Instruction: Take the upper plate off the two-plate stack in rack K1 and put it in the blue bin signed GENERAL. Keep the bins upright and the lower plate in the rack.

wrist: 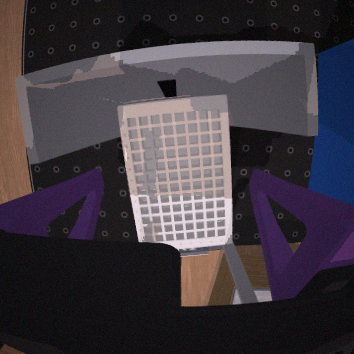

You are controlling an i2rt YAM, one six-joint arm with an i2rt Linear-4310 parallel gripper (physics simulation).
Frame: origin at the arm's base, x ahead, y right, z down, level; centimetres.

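Seen in the pictures: gripper, fingertip midpoint: point(176, 176).
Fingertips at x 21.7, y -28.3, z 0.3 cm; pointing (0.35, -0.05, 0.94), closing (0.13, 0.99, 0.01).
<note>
Pixels of each thing's top centre, then the offset from my fingertips to it. "pt": a spot on its surface instead. Level surfaces: height alone.
- upper plate, top centre: point(179, 180) dy +0.4, dx -1.2, dz +3.4 cm
- rack K1, surface spot: point(239, 272) pt dy +5.6, dx -6.6, dz -0.3 cm
- blue bin, surface spot: point(335, 155) pt dy +14.5, dx +2.8, dz +4.3 cm
- tray, surface spot: point(272, 107) pt dy +3.5, dx +4.5, dz -3.9 cm
- black perforated board, surface height: dz +8.1 cm
- Wooden surface, surface height: dz +9.4 cm
The upper plate point(177, 165), a pale plate with a grid of square wells, sits at the middle of the wrist view, seen from above. The lower plate is hidden beneath it. Part of rack K1 point(239, 272) shows as a grey bar at the plate's near end, with a small label edge beside it. My gripper point(176, 176) is open, with one purple finger on each side of the plate and gaps between fingers and plate. How far the fingertips are above the plate is hard to tell. Part of a blue bin point(335, 155) shows at the right edge; its sign does not show.
A long grey translucent bin or tray point(272, 107) lies across the view beyond the plate. A black perforated board point(210, 30) lies under these things. Wooden surface point(10, 115) shows at the left edge. A wooden-edged box with a pale inside point(254, 294) shows at the bottom.
</note>
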